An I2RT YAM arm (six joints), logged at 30 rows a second.
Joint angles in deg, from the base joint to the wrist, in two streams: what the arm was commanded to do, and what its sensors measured. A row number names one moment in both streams.
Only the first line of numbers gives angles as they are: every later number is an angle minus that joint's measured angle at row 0.
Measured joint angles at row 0:
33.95 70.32 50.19 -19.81 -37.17 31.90
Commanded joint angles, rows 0 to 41:
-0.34 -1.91 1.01 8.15 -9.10 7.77
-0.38 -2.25 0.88 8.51 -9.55 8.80
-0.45 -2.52 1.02 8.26 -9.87 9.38
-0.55 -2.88 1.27 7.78 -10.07 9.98
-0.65 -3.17 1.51 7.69 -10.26 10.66
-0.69 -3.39 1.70 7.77 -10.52 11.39
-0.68 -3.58 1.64 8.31 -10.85 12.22
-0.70 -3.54 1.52 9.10 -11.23 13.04
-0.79 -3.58 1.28 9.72 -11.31 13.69
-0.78 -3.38 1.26 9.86 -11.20 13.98
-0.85 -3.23 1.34 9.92 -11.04 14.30
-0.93 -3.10 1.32 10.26 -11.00 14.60
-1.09 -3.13 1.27 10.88 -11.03 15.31
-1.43 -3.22 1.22 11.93 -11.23 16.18
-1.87 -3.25 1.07 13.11 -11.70 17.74
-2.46 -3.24 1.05 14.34 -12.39 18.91
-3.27 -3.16 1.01 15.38 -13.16 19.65
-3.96 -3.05 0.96 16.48 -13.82 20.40
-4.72 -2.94 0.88 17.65 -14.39 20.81
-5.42 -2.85 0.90 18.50 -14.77 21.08
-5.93 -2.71 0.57 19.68 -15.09 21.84
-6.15 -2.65 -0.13 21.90 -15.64 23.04
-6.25 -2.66 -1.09 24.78 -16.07 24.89
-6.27 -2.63 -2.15 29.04 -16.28 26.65
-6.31 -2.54 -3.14 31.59 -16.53 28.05
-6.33 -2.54 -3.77 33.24 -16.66 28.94
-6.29 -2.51 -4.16 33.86 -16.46 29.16
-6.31 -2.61 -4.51 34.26 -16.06 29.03
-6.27 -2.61 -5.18 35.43 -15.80 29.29
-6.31 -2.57 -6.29 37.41 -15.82 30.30
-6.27 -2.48 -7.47 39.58 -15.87 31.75
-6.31 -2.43 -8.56 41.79 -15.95 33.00
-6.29 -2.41 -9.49 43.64 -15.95 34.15
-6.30 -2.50 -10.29 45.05 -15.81 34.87
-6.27 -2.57 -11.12 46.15 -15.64 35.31
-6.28 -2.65 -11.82 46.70 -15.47 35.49
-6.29 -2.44 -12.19 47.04 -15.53 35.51
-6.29 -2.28 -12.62 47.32 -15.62 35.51
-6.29 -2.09 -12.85 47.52 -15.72 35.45
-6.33 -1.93 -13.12 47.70 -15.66 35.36
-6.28 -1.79 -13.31 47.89 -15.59 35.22
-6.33 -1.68 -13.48 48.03 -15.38 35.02
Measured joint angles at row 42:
-6.31 -1.92 -13.28 41.35 -15.25 34.34
